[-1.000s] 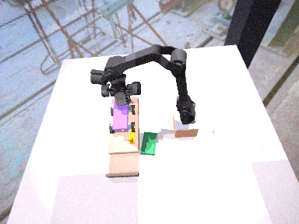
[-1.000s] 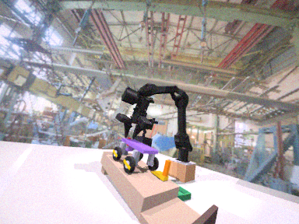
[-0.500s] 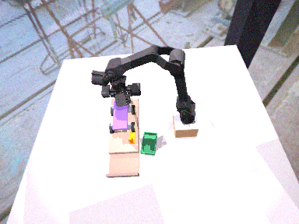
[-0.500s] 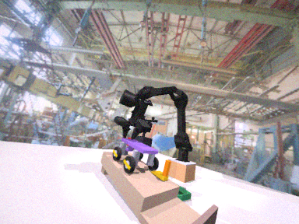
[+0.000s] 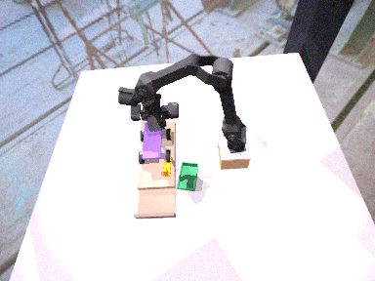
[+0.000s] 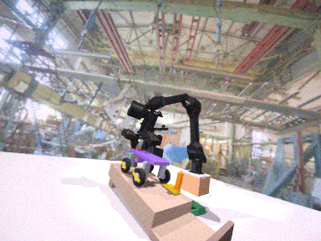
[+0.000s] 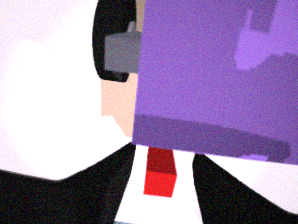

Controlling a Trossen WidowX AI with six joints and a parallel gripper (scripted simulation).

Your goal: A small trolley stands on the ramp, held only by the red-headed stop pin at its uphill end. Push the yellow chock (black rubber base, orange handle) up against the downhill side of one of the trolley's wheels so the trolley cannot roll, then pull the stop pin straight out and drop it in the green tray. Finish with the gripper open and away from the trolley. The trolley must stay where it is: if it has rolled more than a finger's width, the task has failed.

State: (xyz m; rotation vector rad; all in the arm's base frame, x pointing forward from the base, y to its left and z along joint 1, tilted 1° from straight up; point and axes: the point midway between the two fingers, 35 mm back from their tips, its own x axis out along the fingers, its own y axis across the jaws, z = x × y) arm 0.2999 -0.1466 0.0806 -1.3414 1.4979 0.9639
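Right now my gripper tip is 10 mm above the red-headed stop pin. The rest, counted from my gripper tip: yellow chock: 210 mm to the left, 50 mm below, 10 mm behind; then brown ramp: 110 mm to the left, 90 mm below, 30 mm ahead; then purple trolley: 110 mm to the left, 30 mm ahead, 20 mm below.
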